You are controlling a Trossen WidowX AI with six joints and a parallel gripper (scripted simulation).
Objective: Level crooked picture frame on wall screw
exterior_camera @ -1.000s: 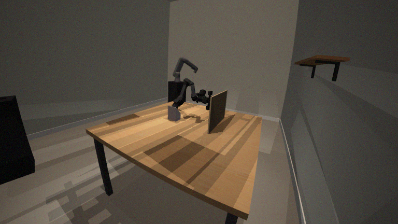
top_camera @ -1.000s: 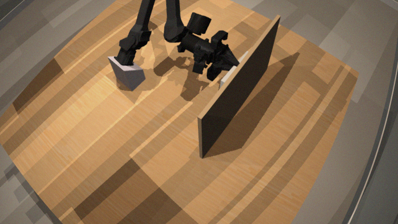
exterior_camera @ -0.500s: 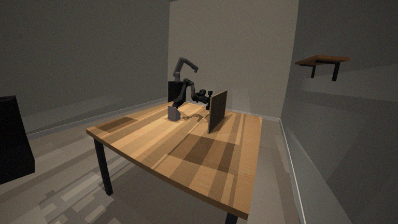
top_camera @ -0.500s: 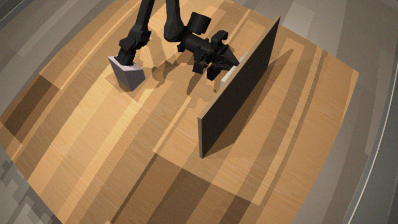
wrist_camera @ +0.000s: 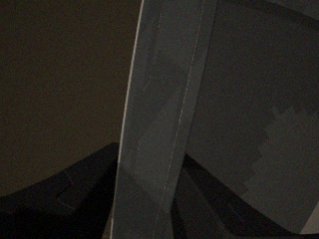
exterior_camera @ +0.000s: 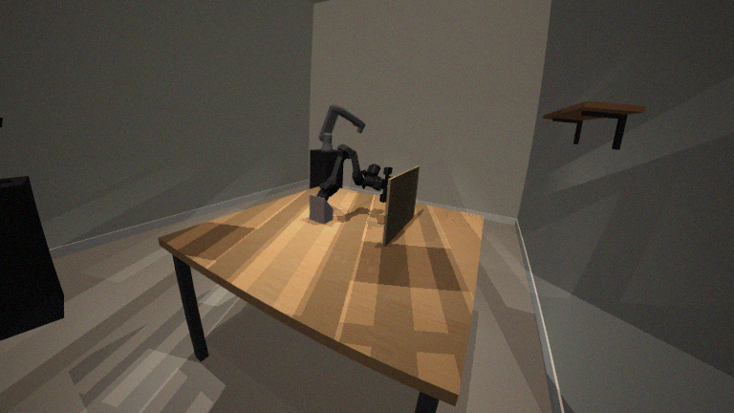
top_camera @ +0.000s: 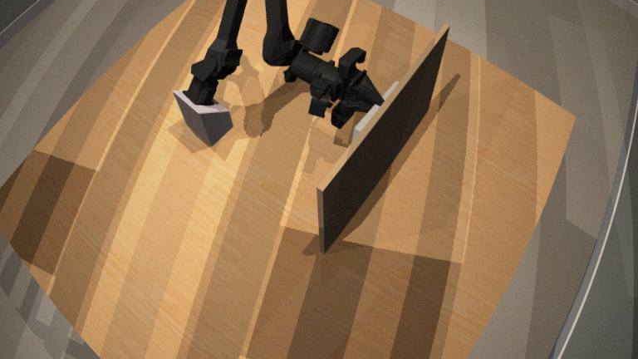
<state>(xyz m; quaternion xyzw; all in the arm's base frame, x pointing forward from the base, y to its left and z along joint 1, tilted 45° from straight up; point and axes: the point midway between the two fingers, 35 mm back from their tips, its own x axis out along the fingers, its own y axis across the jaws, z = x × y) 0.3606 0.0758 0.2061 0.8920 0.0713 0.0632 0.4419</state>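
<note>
Right now the picture frame is 50 mm below my gripper tip and 10 mm to the right of it. The rest, counted from my gripper tip: wall panel 70 mm below, 20 mm ahead, 10 mm to the right.
</note>
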